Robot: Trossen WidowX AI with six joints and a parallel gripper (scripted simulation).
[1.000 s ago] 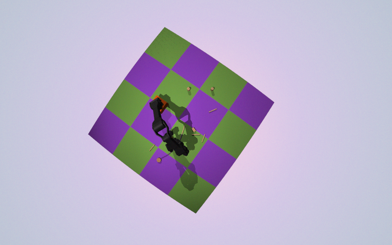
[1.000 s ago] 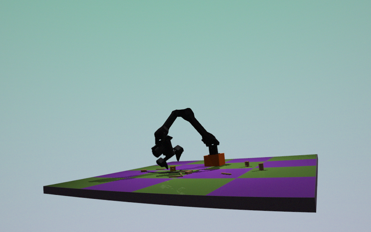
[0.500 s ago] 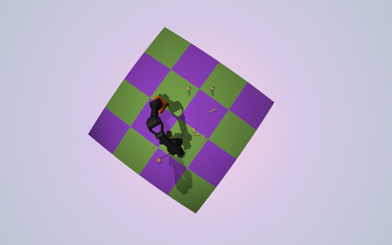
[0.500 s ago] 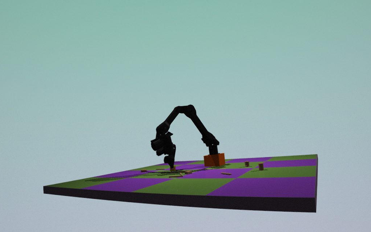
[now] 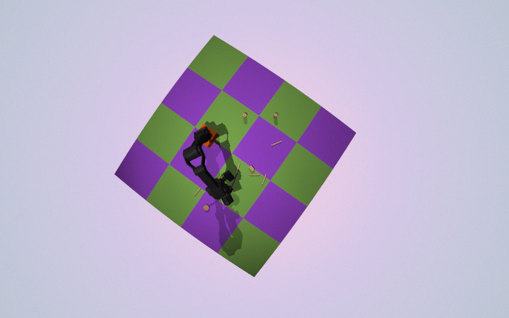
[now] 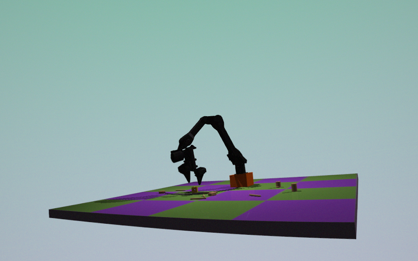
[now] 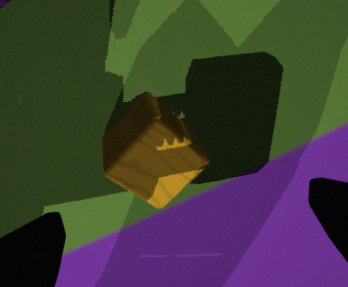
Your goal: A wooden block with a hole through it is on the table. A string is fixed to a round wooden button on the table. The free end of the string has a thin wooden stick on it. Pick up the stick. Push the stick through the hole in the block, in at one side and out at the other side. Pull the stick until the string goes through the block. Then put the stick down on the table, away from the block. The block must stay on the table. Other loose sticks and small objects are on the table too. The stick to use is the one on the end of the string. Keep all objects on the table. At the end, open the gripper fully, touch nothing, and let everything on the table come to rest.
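Right now my gripper tip is 13 cm to the right of the thin wooden stick, 5 cm above it and 4 cm short of it. Round my gripper tip: round wooden button 21 cm to the right, 7 cm ahead, 4 cm below; small wooden piece 21 cm to the left, 10 cm ahead, 4 cm below.
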